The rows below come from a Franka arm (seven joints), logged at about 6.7 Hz.
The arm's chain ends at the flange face. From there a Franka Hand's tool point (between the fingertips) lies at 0.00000 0.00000 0.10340 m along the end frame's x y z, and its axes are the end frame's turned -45 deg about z.
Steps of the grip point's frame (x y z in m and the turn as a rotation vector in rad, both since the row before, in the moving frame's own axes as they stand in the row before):
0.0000 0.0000 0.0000 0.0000 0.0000 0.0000
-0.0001 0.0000 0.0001 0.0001 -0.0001 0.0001
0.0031 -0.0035 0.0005 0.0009 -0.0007 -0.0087
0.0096 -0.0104 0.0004 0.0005 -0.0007 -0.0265
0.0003 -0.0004 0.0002 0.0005 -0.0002 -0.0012
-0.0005 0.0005 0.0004 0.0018 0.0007 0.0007
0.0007 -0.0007 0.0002 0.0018 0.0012 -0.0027
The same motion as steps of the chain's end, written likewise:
0.0000 0.0000 0.0000 0.0000 0.0000 0.0000
-0.0001 0.0001 0.0001 0.0000 -0.0001 0.0001
-0.0002 -0.0047 0.0005 0.0001 -0.0011 -0.0087
-0.0005 -0.0142 0.0004 -0.0001 -0.0008 -0.0265
0.0000 -0.0005 0.0002 0.0002 -0.0005 -0.0012
0.0001 0.0009 0.0004 0.0018 -0.0008 0.0007
0.0000 -0.0008 0.0002 0.0021 -0.0004 -0.0027

